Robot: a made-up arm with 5 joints.
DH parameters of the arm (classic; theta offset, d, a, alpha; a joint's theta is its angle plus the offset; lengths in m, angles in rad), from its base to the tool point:
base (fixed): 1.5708 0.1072 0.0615 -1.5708
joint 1: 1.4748 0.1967 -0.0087 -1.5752
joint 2: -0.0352 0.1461 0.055 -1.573
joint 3: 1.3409 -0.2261 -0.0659 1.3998
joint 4: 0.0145 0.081 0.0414 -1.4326
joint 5: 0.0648 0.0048 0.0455 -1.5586
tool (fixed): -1.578 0.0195 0 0
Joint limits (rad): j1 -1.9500..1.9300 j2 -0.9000..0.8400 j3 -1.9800..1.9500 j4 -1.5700..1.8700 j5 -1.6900..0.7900
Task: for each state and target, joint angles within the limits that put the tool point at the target. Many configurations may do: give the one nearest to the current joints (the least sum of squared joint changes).
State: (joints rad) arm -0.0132 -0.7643 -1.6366 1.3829 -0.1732
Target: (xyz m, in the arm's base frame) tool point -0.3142 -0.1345 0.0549
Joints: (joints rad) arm -0.4804 -0.4482 -1.5080 1.1836 -0.2043
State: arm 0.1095 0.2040 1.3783 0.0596 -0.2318
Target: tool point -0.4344 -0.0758 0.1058
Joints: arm 0.8501 0.0989 0.9951 -0.4629 0.1359
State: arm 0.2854 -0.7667 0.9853 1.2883 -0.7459
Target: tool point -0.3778 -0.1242 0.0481
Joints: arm 0.1845 -0.4451 0.6987 1.6312 -0.7256
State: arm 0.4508 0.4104 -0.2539 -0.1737 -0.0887
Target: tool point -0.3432 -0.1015 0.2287
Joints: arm 1.3584 0.2146 -0.2120 0.5133 0.0669
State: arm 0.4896 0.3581 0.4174 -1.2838 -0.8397
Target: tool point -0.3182 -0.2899 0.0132
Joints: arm 0.8436 0.7052 0.2694 -1.4378 -0.9012
